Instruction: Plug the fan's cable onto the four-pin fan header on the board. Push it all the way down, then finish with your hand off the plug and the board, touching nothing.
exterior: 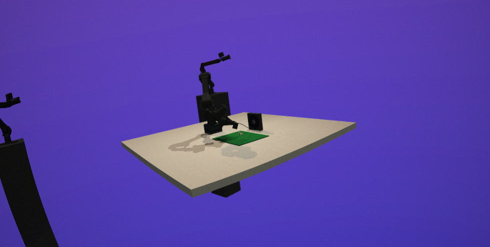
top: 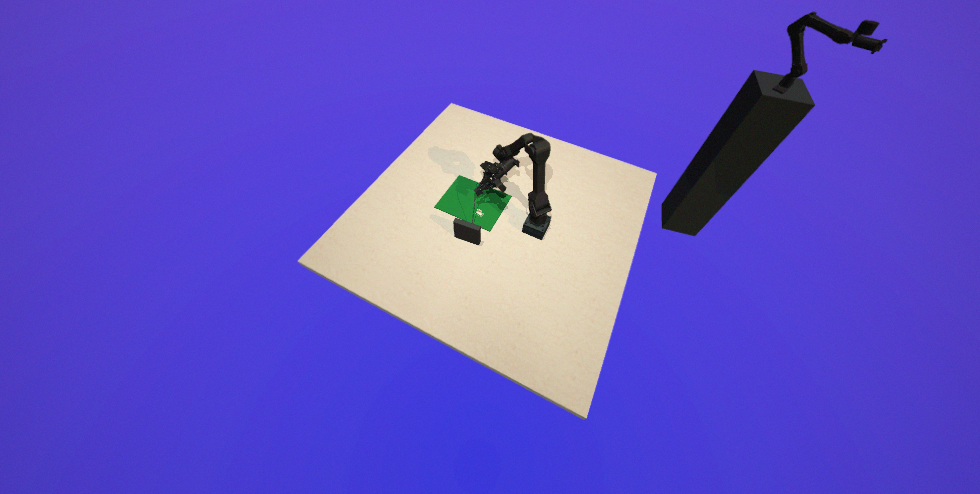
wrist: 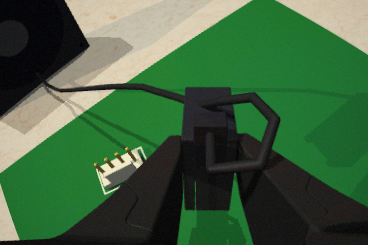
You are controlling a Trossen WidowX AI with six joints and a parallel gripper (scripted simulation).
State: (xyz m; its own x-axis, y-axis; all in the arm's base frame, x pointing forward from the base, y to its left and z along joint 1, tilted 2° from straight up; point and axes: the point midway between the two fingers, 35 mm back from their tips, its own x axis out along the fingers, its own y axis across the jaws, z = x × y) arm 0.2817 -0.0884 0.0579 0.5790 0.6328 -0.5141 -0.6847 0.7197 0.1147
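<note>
Now: gripper tip 11 cm above the green board, 3 cm short of it and 1 cm to the right of it. From my gripper tip the other things lie so: black fan plug: 1 cm below; then black fan: 22 cm to the left, 4 cm below, 2 cm behind; then header: 10 cm below, 7 cm to the left, 2 cm behind.
</note>
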